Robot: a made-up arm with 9 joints.
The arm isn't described. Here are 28 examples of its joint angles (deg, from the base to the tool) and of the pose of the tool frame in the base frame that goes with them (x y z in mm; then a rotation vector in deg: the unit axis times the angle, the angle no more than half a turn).
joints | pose
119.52 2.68 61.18 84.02 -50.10 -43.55 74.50 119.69 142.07 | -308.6 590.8 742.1 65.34 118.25 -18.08
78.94 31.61 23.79 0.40 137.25 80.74 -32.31 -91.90 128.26 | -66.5 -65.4 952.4 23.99 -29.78 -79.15
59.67 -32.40 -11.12 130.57 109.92 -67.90 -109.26 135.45 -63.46 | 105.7 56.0 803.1 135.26 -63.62 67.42
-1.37 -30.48 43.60 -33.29 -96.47 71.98 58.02 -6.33 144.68 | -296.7 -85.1 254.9 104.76 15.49 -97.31
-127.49 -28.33 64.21 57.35 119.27 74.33 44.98 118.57 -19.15 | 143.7 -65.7 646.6 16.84 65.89 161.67
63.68 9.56 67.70 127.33 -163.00 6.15 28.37 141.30 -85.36 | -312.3 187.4 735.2 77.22 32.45 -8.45
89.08 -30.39 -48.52 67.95 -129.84 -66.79 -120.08 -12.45 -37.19 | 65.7 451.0 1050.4 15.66 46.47 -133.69
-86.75 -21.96 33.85 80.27 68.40 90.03 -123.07 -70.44 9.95 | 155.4 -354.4 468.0 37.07 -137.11 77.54
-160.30 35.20 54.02 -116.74 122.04 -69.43 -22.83 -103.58 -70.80 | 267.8 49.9 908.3 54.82 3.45 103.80
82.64 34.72 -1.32 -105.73 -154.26 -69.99 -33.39 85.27 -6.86 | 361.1 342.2 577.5 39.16 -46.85 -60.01
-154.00 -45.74 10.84 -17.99 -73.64 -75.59 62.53 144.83 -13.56 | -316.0 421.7 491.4 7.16 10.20 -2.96
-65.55 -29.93 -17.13 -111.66 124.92 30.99 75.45 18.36 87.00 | 275.6 241.4 1076.7 92.87 72.88 64.29
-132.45 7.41 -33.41 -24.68 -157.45 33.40 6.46 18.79 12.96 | 57.0 449.1 1027.3 62.78 -45.43 -56.71
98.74 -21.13 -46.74 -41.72 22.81 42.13 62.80 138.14 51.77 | -297.5 336.0 820.6 107.32 9.07 89.01
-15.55 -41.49 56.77 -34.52 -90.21 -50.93 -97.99 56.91 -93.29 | -301.7 -16.8 933.0 -103.40 63.80 -13.56
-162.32 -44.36 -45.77 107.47 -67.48 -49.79 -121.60 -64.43 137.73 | 216.9 -247.2 919.5 146.59 -2.57 53.38
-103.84 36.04 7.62 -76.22 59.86 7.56 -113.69 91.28 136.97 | -279.8 512.3 648.7 151.61 -66.79 35.65
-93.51 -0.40 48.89 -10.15 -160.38 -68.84 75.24 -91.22 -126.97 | -335.8 330.9 1128.0 -80.01 42.48 121.18
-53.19 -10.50 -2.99 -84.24 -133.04 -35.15 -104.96 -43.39 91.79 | -45.2 -248.1 769.2 -9.83 -11.37 152.55
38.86 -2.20 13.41 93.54 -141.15 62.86 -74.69 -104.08 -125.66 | -341.7 134.3 631.2 61.44 -36.16 -112.74
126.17 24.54 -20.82 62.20 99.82 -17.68 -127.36 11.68 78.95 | -88.1 -139.0 707.3 42.17 6.68 60.13
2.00 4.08 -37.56 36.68 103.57 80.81 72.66 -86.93 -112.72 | 179.5 231.6 1294.0 1.12 42.37 68.62
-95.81 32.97 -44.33 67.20 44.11 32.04 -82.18 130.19 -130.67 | 449.6 500.0 484.3 -41.95 -70.29 -59.88
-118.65 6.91 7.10 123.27 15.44 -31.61 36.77 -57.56 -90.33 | 531.3 -179.4 822.6 49.60 109.93 3.07
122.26 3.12 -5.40 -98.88 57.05 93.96 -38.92 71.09 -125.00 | -203.7 284.8 249.4 105.13 17.97 74.01
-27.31 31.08 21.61 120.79 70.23 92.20 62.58 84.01 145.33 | 247.6 -84.9 1058.7 -58.49 -89.21 -19.80
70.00 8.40 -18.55 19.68 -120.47 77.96 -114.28 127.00 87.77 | 305.8 260.9 307.9 35.59 102.58 116.40
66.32 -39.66 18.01 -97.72 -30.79 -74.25 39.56 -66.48 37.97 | 30.2 -212.5 287.4 -6.21 76.96 -106.99
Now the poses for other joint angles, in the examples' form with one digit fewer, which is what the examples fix.
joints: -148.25 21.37 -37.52 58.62 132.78 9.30 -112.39 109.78 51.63
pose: 21 372 381 -67.7 -76.7 -139.7
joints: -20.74 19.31 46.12 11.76 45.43 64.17 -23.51 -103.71 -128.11
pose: -23 650 255 -118.7 77.3 55.3
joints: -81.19 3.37 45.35 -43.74 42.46 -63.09 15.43 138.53 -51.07
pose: 84 583 673 19.6 -112.1 -42.1
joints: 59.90 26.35 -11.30 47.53 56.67 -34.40 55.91 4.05 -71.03
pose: -198 163 1138 61.7 7.9 -95.2
